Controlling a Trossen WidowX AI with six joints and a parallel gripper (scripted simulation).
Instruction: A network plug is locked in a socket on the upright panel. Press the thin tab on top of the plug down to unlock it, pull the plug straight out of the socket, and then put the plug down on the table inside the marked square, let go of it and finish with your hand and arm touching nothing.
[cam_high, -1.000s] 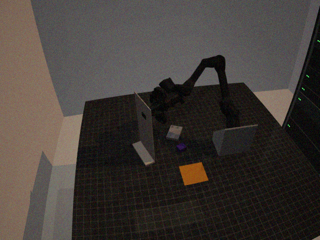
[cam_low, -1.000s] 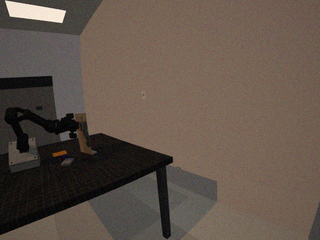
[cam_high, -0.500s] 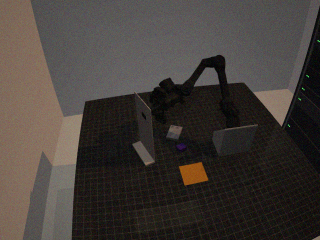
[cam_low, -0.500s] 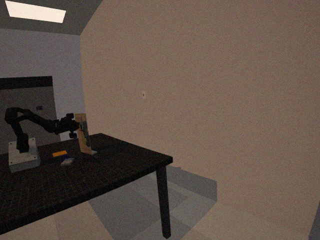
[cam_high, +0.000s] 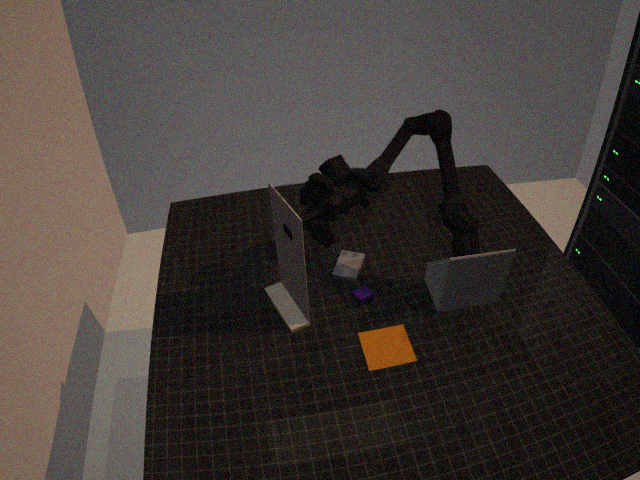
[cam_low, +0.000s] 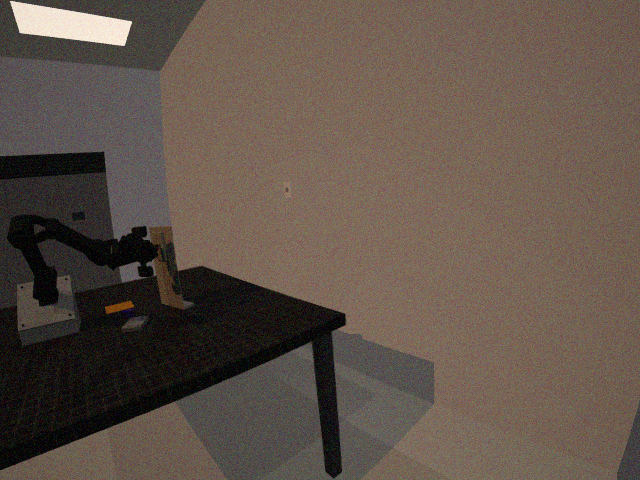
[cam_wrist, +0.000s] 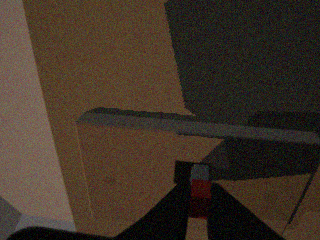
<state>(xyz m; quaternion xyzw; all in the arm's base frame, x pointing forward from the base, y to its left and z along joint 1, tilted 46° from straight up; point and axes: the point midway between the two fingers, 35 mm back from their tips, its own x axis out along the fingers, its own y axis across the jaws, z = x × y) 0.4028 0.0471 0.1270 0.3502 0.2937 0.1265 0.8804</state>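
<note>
My gripper tip is now 190 mm past the orange marked square, 180 mm to the right of it and 250 mm above it. Also, from my gripper tip: upright panel: 20 mm ahead, 10 mm to the left, 100 mm below; network plug: 10 mm ahead.
</note>
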